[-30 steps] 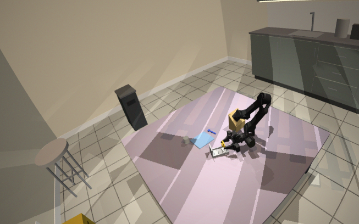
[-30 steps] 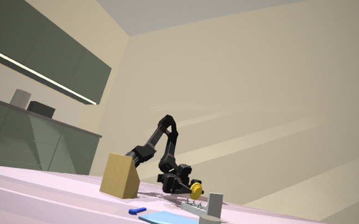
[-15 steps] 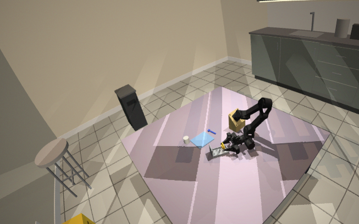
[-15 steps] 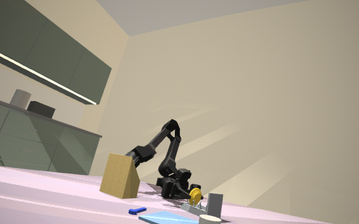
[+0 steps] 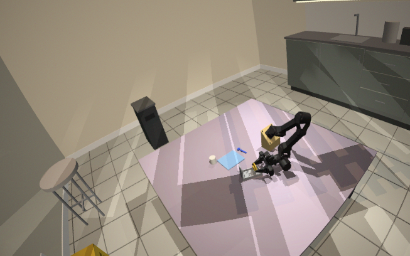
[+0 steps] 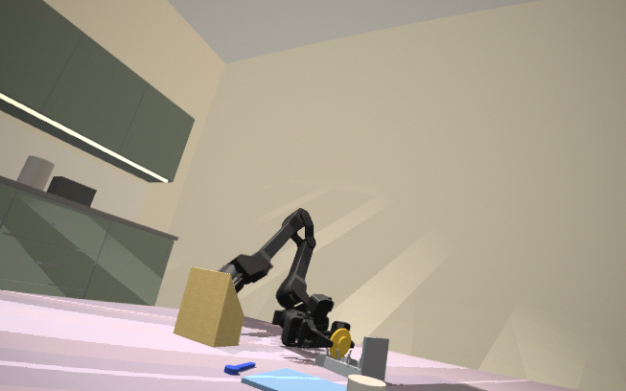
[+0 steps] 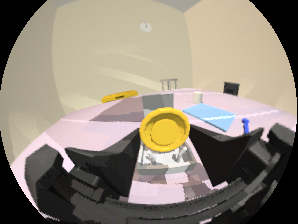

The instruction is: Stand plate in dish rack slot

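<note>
Now: the yellow plate 10 mm behind my gripper tip. Round my gripper tip: grey dish rack: 20 mm below, 20 mm ahead, 10 mm to the right; then blue utensil: 220 mm to the right, 120 mm behind, 40 mm below; then small grey cup: 290 mm to the right, 90 mm ahead, 20 mm below.
</note>
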